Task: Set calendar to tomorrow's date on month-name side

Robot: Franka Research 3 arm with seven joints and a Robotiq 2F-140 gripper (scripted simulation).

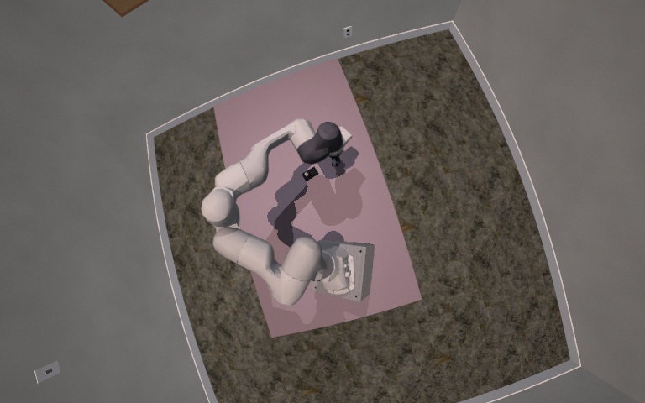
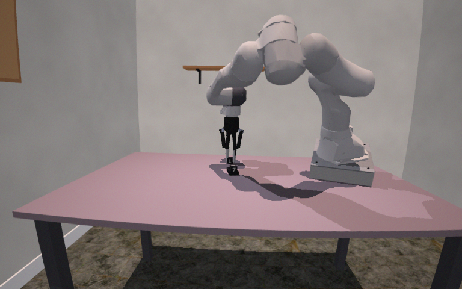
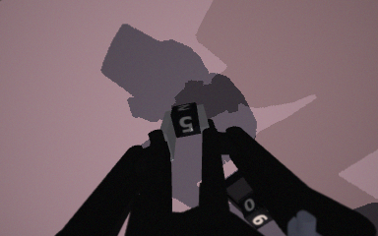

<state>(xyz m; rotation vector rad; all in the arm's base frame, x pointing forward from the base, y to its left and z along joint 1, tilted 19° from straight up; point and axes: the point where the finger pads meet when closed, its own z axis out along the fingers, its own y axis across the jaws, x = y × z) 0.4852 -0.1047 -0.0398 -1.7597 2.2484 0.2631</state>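
My gripper is now 30 mm above the black digit cube. From my hand the other things lie so: black calendar tray 150 mm to the left, 40 mm below, 30 mm behind.
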